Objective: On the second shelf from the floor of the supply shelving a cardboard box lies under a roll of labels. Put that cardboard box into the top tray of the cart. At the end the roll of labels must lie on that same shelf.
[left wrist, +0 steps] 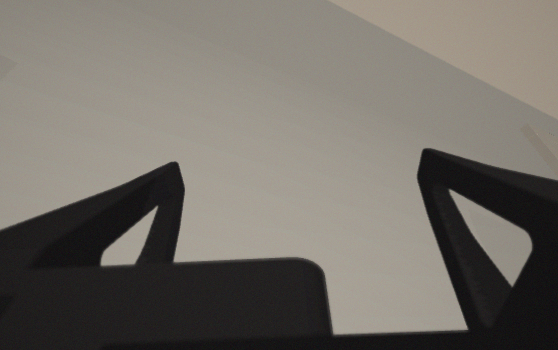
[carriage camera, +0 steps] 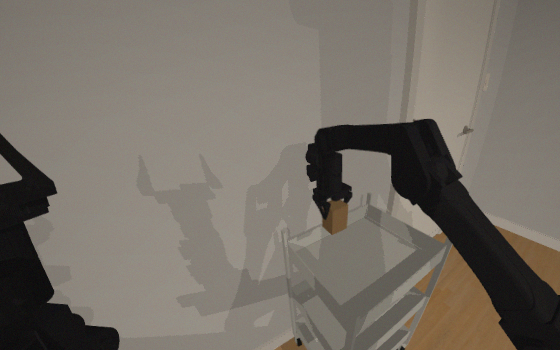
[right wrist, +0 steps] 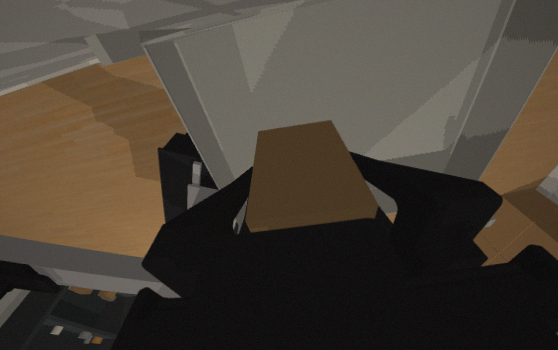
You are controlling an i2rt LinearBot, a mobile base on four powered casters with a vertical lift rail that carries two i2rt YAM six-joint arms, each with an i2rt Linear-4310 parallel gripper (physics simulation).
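Note:
My right gripper point(carriage camera: 336, 206) point(right wrist: 300, 166) points down and is shut on a brown cardboard box point(carriage camera: 336, 220) point(right wrist: 305, 185). In the carriage camera the box shows against the back left rim of the cart's top tray point(carriage camera: 367, 255) point(right wrist: 380, 65), held at or above rim height. The exact gap between them cannot be told. No object shows on the visible part of the tray floor. My left gripper point(left wrist: 299, 168) is open and empty, its fingers wide apart in front of the wall. The roll of labels does not show in these views.
The grey cart has lower trays and corner posts point(carriage camera: 287, 265). A wall stands behind it, with a door point(carriage camera: 445, 95) at the right. In the right wrist view a dark shelf unit point(right wrist: 75, 325) with small items shows at the bottom left, and a black block point(right wrist: 175, 180) beside the cart.

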